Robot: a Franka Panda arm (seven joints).
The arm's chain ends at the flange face. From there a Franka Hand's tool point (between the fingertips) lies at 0.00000 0.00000 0.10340 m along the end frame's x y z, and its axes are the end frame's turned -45 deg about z.
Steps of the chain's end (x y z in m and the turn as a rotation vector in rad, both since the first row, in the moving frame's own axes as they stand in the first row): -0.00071, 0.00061, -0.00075, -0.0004, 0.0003, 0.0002; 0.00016, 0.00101, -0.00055, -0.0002, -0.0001, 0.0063; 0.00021, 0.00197, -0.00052, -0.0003, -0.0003, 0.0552; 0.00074, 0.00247, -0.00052, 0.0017, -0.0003, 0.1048; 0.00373, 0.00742, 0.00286, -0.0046, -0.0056, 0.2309; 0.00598, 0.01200, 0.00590, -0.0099, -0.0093, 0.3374; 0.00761, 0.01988, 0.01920, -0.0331, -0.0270, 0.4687
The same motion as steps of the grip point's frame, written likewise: -0.00094, -0.00002, -0.00075, -0.0005, -0.0001, 0.0002; -0.00062, 0.00083, -0.00055, -0.0001, -0.0002, 0.0063; -0.00129, 0.00154, -0.00052, 0.0000, -0.0004, 0.0552; -0.00111, 0.00213, -0.00052, 0.0014, 0.0010, 0.1048; -0.00334, 0.00773, 0.00286, 0.0007, -0.0072, 0.2309; -0.00564, 0.01252, 0.00589, -0.0004, -0.0136, 0.3374; -0.01301, 0.01886, 0.01911, -0.0043, -0.0425, 0.4687
